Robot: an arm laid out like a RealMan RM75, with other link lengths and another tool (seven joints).
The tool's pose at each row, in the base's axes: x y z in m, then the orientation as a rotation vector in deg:
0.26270, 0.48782, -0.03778, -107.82, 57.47, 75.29
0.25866, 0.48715, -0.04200, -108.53, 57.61, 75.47
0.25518, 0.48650, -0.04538, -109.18, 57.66, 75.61
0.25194, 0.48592, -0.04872, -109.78, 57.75, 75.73
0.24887, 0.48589, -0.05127, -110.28, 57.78, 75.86
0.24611, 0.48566, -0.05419, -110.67, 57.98, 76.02
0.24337, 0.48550, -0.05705, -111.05, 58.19, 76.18
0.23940, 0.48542, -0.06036, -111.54, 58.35, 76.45
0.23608, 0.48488, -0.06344, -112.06, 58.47, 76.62
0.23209, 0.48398, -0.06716, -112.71, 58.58, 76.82
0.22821, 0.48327, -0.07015, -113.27, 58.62, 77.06
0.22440, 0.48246, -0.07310, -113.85, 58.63, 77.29
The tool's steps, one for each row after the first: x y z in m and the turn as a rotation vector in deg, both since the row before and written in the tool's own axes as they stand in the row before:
0.00329, 0.00408, 0.00266, -0.56, 0.41, 0.19
0.00261, 0.00351, 0.00220, -0.51, 0.36, 0.11
0.00260, 0.00324, 0.00218, -0.46, 0.35, 0.13
0.00175, 0.00274, 0.00232, -0.41, 0.26, 0.09
0.00221, 0.00258, 0.00216, -0.33, 0.24, 0.22
0.00214, 0.00251, 0.00221, -0.32, 0.24, 0.23
0.00227, 0.00349, 0.00306, -0.46, 0.25, 0.24
0.00232, 0.00316, 0.00233, -0.43, 0.29, 0.17
0.00288, 0.00391, 0.00265, -0.54, 0.36, 0.18
0.00216, 0.00366, 0.00254, -0.51, 0.26, 0.15
0.00216, 0.00363, 0.00245, -0.52, 0.27, 0.12

